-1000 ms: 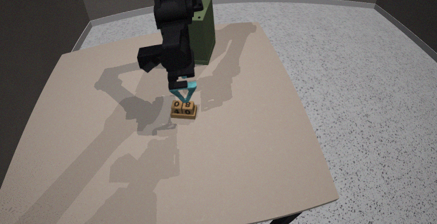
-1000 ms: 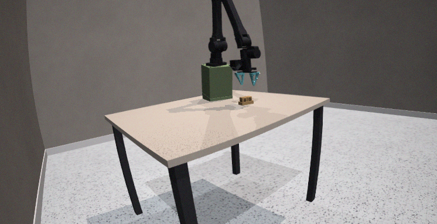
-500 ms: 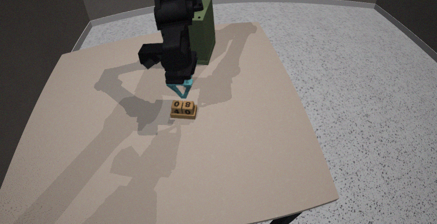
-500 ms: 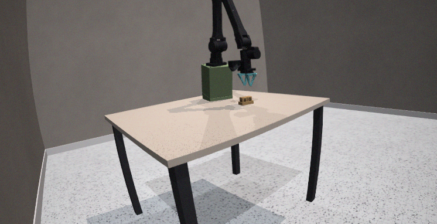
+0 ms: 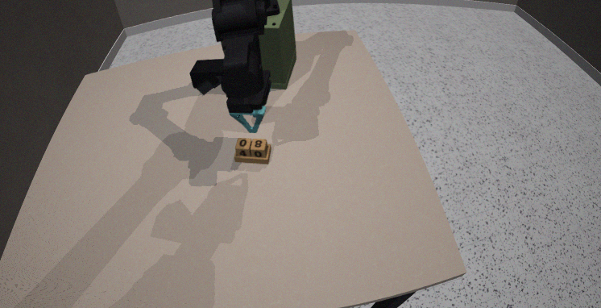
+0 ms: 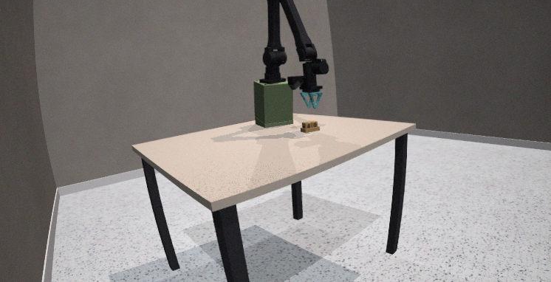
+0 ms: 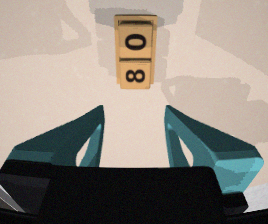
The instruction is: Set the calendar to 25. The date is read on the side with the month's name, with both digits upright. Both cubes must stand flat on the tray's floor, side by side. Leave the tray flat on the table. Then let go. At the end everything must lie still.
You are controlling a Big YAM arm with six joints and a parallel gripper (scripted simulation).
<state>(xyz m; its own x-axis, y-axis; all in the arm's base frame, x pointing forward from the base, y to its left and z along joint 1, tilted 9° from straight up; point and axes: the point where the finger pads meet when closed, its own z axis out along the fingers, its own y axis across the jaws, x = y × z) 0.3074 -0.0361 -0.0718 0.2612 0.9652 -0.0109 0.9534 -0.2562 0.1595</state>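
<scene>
Now: hand 100 mm above the wooden tray, 20 mm to the left of it and 10 mm past it.
</scene>
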